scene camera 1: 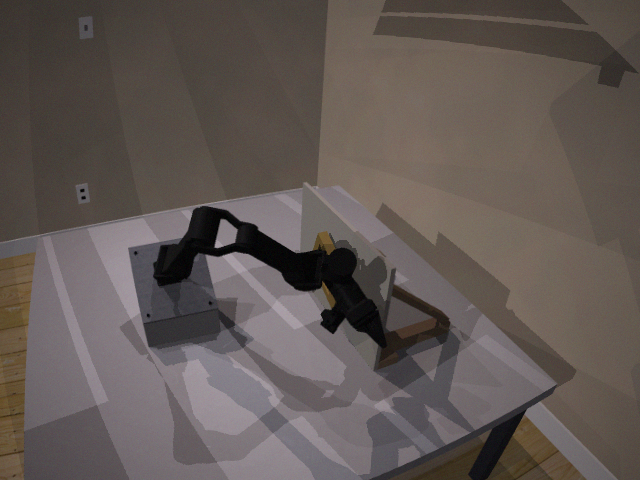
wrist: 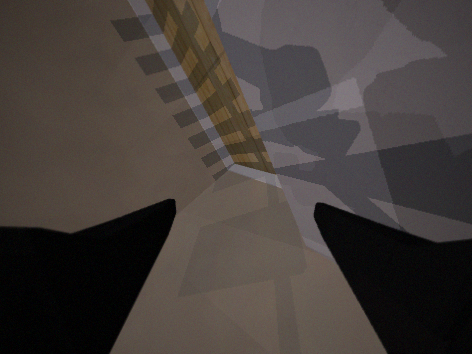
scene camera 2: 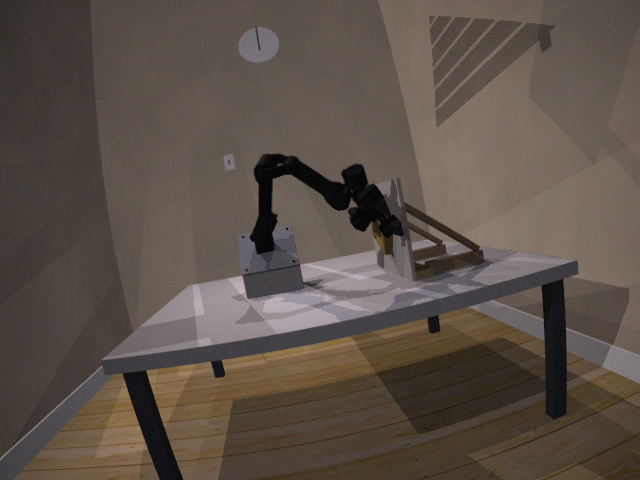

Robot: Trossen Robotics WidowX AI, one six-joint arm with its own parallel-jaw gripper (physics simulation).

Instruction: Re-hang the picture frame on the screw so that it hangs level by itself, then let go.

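Seen in the pictures: gripper, fingertip midpoint: [scene camera 1: 384,347] [wrist: 245,207] [scene camera 2: 396,225]; arm's base at its link origin: [scene camera 1: 167,272] [scene camera 2: 264,246].
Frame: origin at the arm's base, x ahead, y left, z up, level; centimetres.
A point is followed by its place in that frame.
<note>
The yellow picture frame [scene camera 1: 324,241] {x 39.2, y -11.6, z 7.6 cm} [scene camera 2: 384,243] {x 39.1, y -20.1, z -5.4 cm} is against the face of the upright pale board [scene camera 1: 310,217] {x 42.1, y 3.1, z 6.5 cm} [scene camera 2: 407,253] {x 41.9, y -35.4, z -8.2 cm}, partly hidden by the arm in both scene views. Its full outline and whether it is level cannot be told. The screw does not show in any view. My black gripper [scene camera 1: 383,344] {x 36.8, y -45.9, z 1.4 cm} [scene camera 2: 397,228] {x 36.8, y -45.9, z 1.4 cm} [wrist: 245,207] {x 36.8, y -45.9, z 1.4 cm} points downward beside the board's near end, to the near side of the frame. In the wrist view the two fingers stand wide apart with nothing between them. Neither the frame nor the board can be made out in the wrist view.
Brown wooden braces [scene camera 1: 413,331] {x 57.0, y -31.8, z -12.7 cm} [scene camera 2: 454,260] {x 58.1, y -33.1, z -13.9 cm} stand behind the board. The arm's grey base block [scene camera 1: 181,330] {x 0.4, y -8.6, z -13.1 cm} [scene camera 2: 273,281] {x 0.9, y -8.6, z -12.2 cm} is on the table [scene camera 1: 77,310] {x -28.7, y 13.9, z -16.5 cm} [scene camera 2: 336,327] {x 13.7, y -65.1, z -17.7 cm} to the left. Room walls rise beyond the table.
</note>
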